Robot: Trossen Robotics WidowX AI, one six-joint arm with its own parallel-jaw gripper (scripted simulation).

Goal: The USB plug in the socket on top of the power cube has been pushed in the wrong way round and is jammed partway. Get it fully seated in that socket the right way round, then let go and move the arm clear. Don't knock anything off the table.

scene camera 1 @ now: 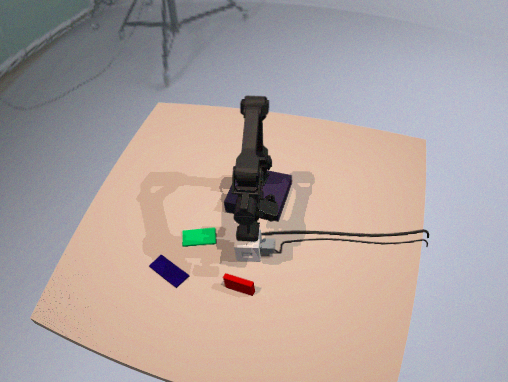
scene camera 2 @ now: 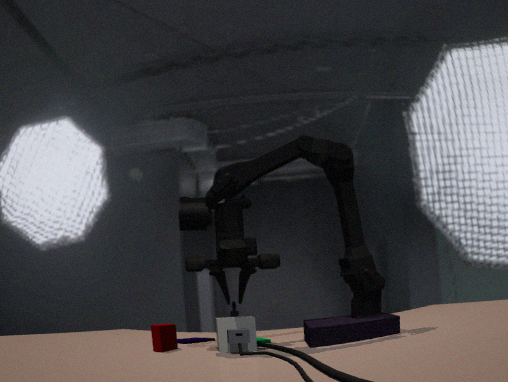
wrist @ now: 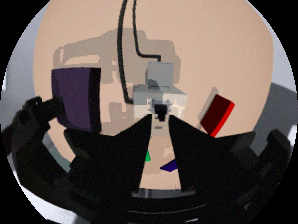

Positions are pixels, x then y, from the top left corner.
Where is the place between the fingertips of my gripper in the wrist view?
160,118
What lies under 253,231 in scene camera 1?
My gripper.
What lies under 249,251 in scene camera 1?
A white power cube.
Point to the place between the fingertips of my gripper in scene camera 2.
234,304
